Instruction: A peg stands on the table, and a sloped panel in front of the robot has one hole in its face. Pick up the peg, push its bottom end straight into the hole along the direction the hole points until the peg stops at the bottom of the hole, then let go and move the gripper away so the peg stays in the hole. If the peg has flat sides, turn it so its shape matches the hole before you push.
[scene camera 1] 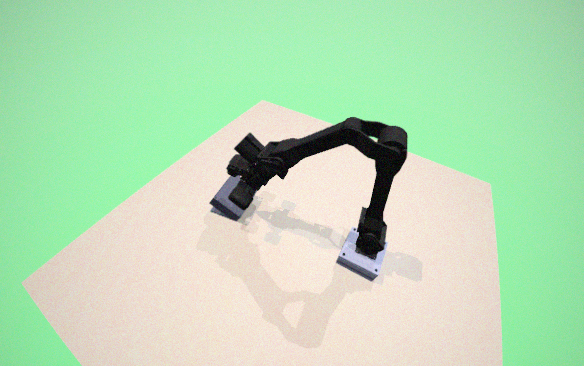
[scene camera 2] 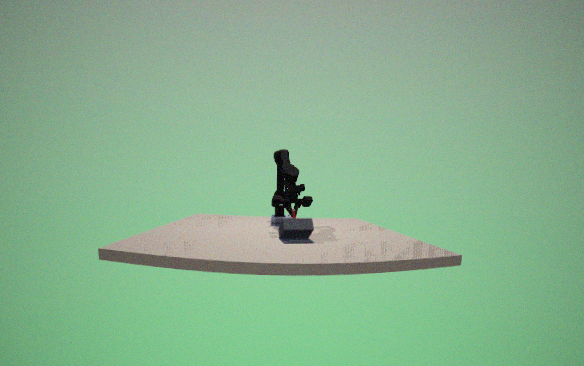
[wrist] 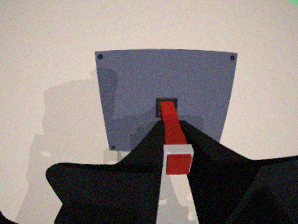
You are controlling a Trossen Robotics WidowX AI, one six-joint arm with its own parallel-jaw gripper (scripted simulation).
gripper: holds a red square-sided peg [wrist: 177, 157]
